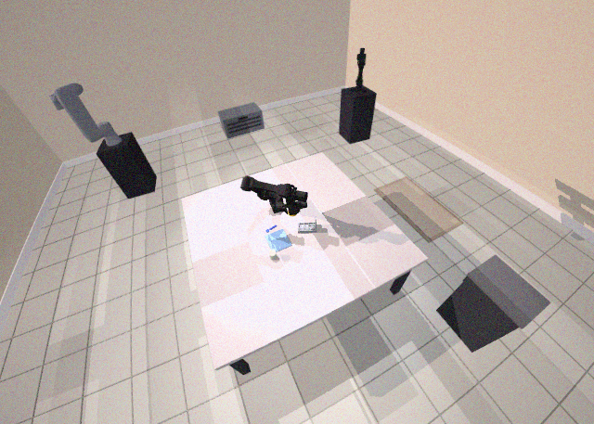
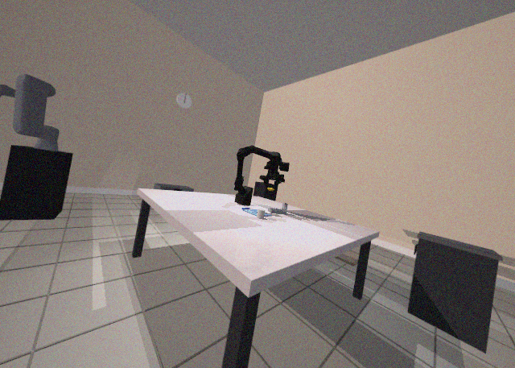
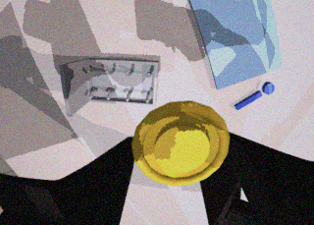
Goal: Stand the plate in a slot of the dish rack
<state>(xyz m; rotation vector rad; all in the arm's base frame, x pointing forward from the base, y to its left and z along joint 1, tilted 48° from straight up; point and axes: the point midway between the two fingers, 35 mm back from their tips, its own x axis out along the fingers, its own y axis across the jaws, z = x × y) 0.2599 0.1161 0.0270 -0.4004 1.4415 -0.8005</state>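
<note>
My gripper tip is now 30 mm short of the grey dish rack, 80 mm to the right of it and 140 mm above it. The rest, counted from my gripper tip: blue mat (50 mm ahead, 130 mm to the right, 160 mm below); blue spoon (60 mm behind, 150 mm to the right, 160 mm below); yellow plate (10 mm above).
</note>
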